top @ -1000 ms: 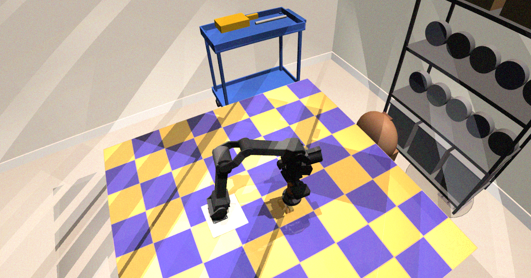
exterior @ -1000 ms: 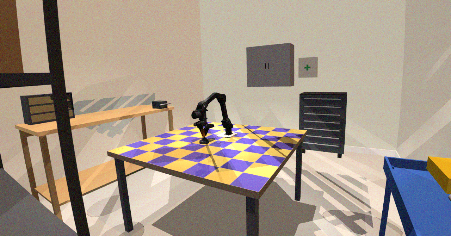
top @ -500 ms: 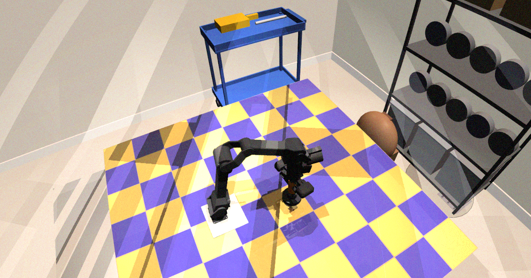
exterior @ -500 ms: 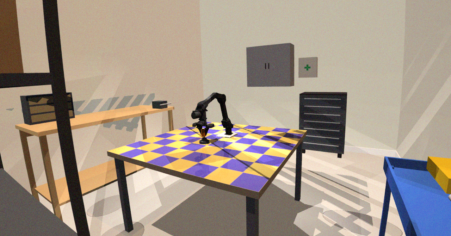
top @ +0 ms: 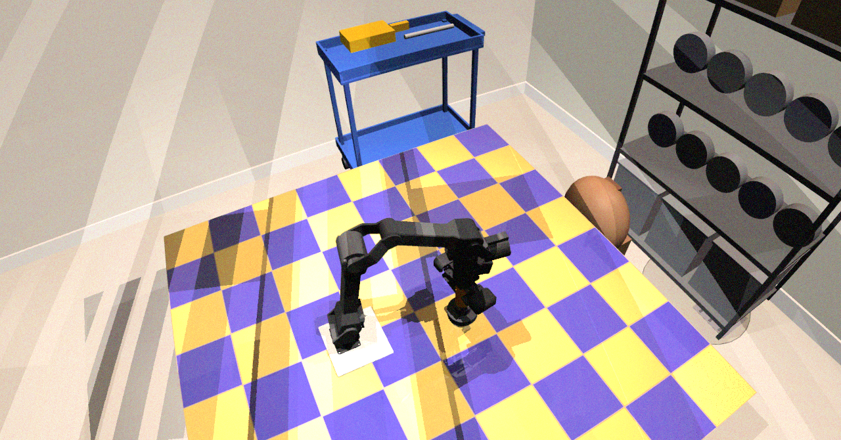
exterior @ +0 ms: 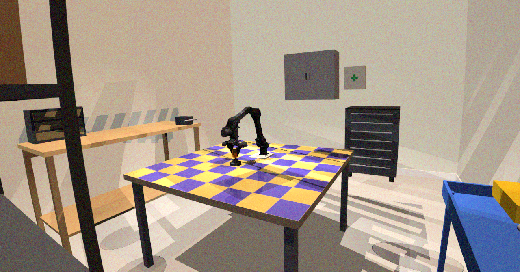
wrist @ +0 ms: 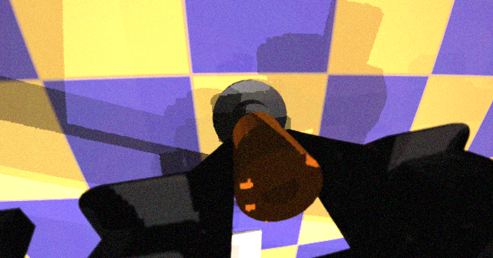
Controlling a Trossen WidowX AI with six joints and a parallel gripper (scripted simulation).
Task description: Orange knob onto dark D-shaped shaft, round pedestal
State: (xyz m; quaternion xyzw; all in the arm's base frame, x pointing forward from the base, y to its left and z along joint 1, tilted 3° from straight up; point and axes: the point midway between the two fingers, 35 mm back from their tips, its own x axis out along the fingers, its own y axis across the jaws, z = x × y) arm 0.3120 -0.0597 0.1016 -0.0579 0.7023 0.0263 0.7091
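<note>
The orange knob is 2 cm above my gripper tip. The rest, counted from my gripper tip: round pedestal: 4 cm below.
</note>
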